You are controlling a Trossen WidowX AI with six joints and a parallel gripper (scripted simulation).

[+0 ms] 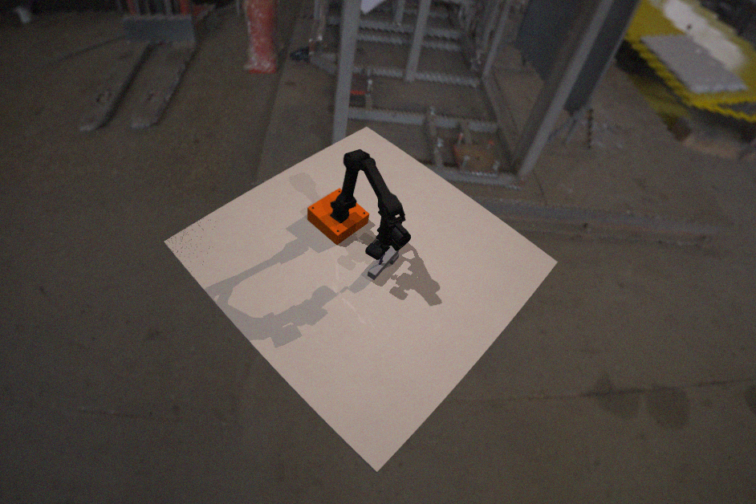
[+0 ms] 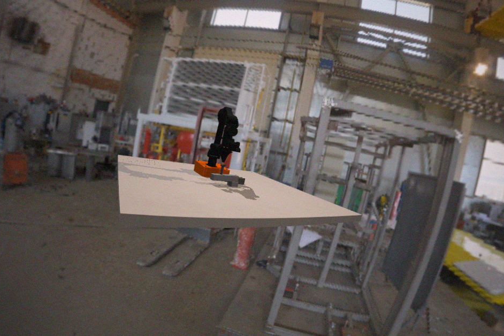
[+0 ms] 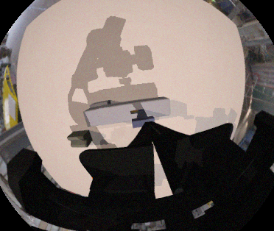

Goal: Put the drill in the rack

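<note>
The dark key is 5 cm below my gripper tip and 1 cm to the left of it. The rest, counted from my gripper tip: drill: 9 cm below, 6 cm to the left.
</note>
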